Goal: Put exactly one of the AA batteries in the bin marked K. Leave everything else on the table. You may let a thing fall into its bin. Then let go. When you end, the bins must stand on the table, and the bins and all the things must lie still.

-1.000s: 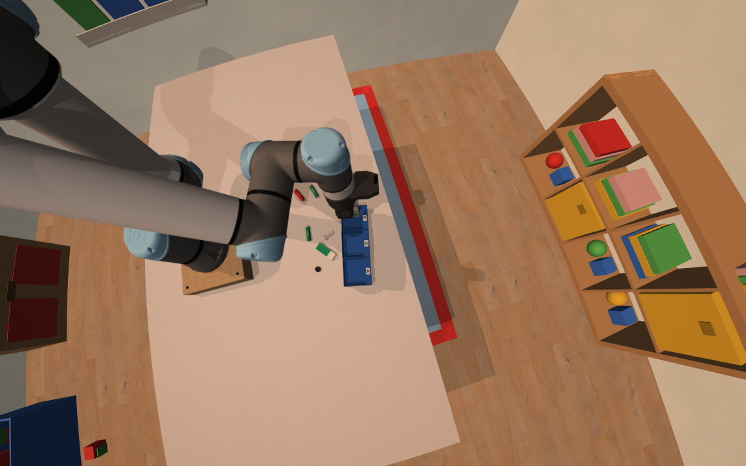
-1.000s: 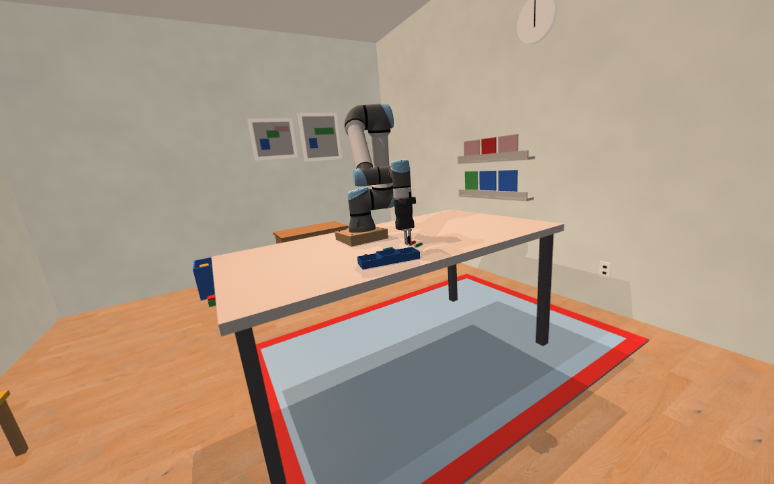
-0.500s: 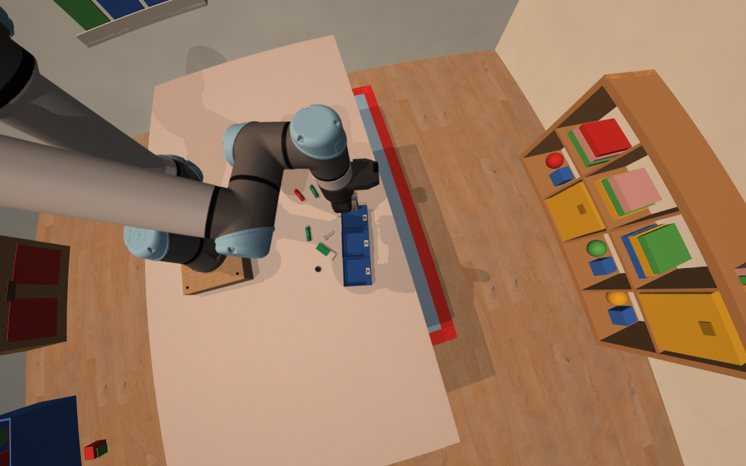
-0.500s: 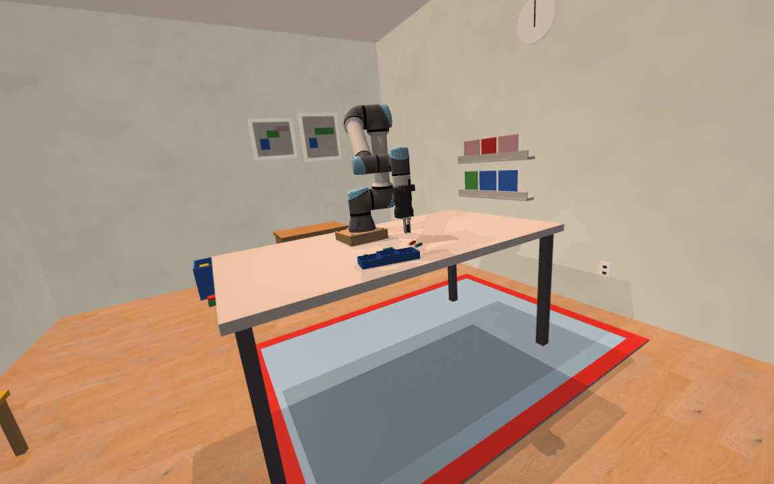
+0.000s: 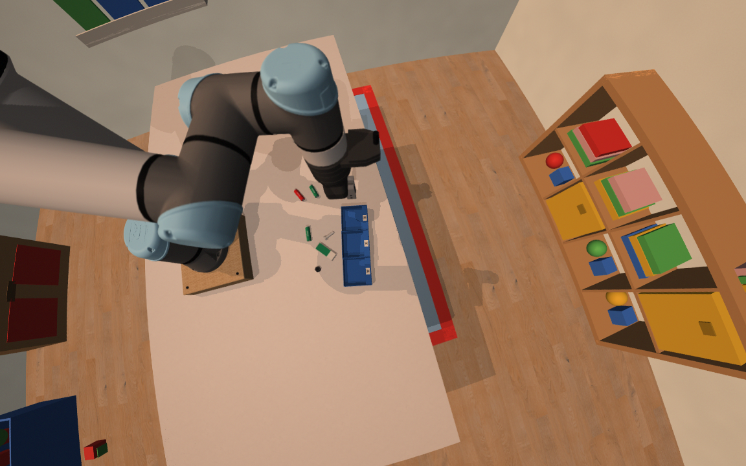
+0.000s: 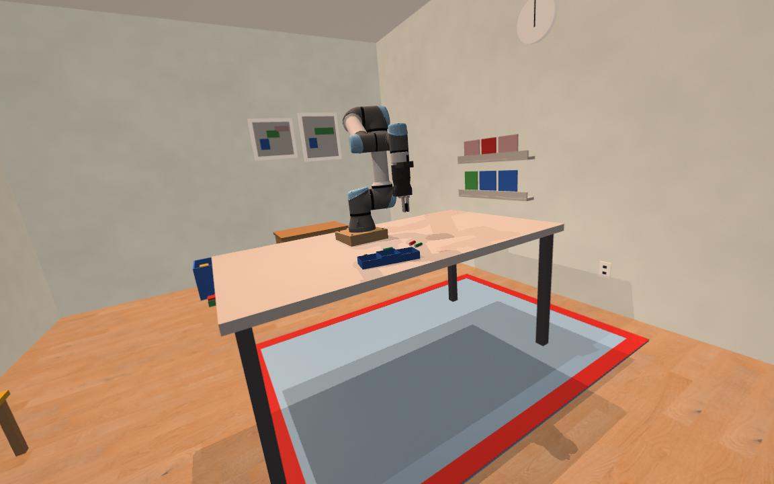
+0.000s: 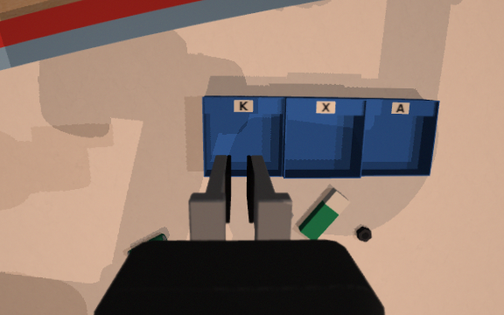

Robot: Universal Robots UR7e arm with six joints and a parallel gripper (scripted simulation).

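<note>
Right now my hand is 170 mm past the green AA battery, 30 mm to the right of it and 210 mm above it. Round my hand: green-and-white block (130 mm behind, 60 mm to the right, 210 mm below); grey bolt (110 mm behind, 10 mm to the right, 210 mm below); blue bin row (40 mm behind, 80 mm to the right, 200 mm below).
</note>
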